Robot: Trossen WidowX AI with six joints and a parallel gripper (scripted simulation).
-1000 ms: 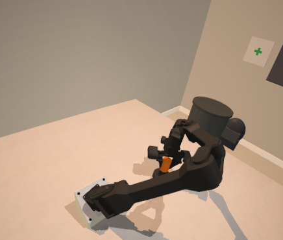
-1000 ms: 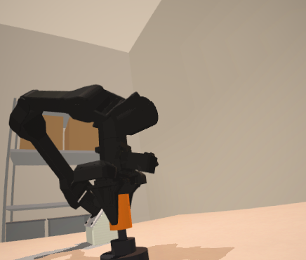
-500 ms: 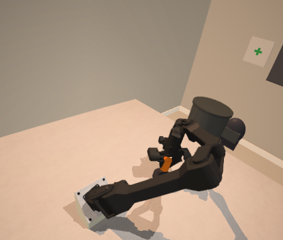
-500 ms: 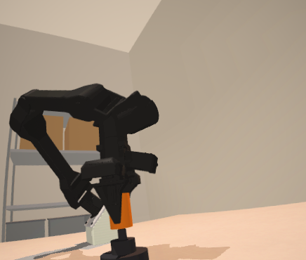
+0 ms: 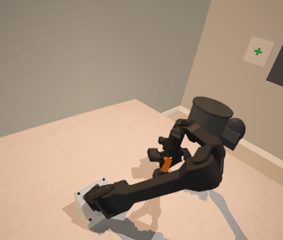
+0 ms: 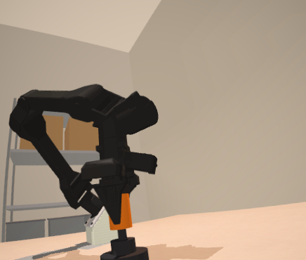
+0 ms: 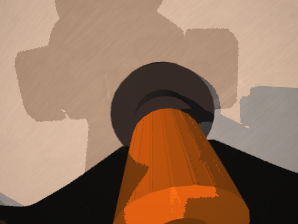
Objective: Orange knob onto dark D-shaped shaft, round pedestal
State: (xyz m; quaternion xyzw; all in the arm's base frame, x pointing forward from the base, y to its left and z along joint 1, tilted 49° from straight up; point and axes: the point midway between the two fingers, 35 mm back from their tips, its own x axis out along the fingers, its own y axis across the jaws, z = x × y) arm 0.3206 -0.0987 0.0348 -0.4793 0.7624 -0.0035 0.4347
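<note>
Right now my gripper tip is 2 cm below the orange knob. The rest, counted from my gripper tip: dark pedestal: 4 cm below.
</note>
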